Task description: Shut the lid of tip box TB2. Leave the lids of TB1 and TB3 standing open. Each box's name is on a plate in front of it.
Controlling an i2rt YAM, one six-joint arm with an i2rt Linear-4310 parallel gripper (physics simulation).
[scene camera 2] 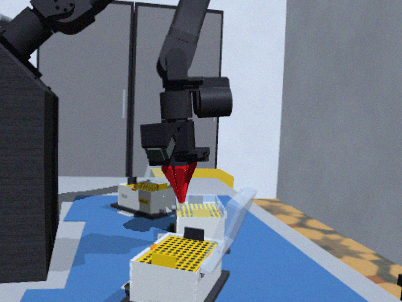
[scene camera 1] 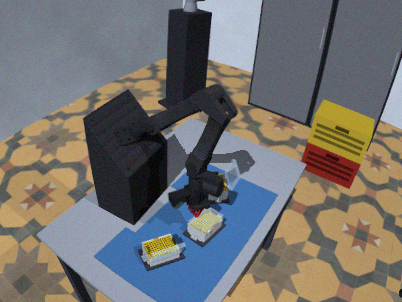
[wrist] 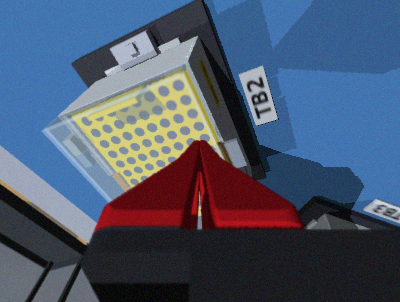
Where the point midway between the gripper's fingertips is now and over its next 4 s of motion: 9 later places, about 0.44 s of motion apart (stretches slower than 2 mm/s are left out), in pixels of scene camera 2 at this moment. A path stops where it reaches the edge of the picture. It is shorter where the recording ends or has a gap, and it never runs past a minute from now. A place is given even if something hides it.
My gripper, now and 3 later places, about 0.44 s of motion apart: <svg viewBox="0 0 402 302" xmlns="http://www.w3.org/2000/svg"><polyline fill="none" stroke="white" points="181,202 188,177 189,151 184,151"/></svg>
